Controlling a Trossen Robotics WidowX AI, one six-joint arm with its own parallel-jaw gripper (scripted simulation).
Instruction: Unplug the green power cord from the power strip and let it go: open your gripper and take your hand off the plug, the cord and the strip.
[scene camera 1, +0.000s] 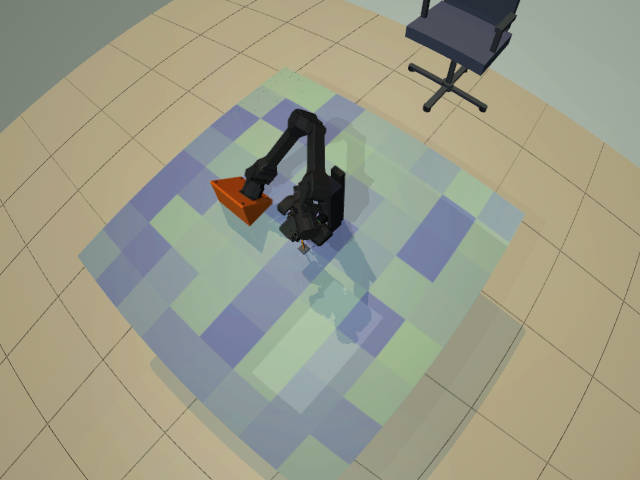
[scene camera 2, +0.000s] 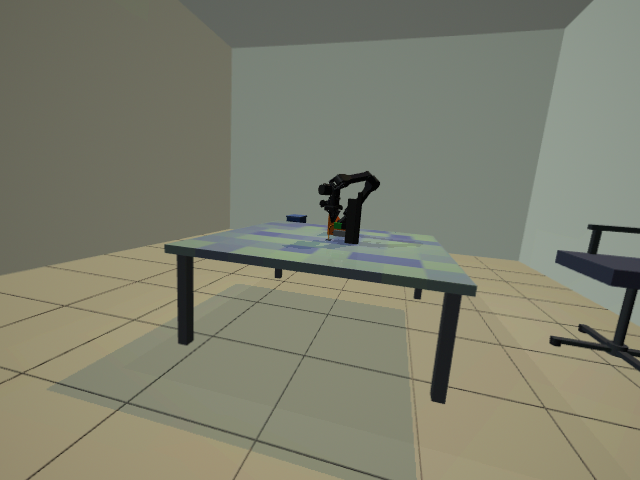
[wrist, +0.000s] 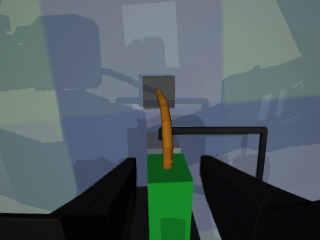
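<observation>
The robot's gripper (scene camera 1: 306, 231) is visible in the scene, and the wrist view shows the same gripper (wrist: 168, 164).
</observation>
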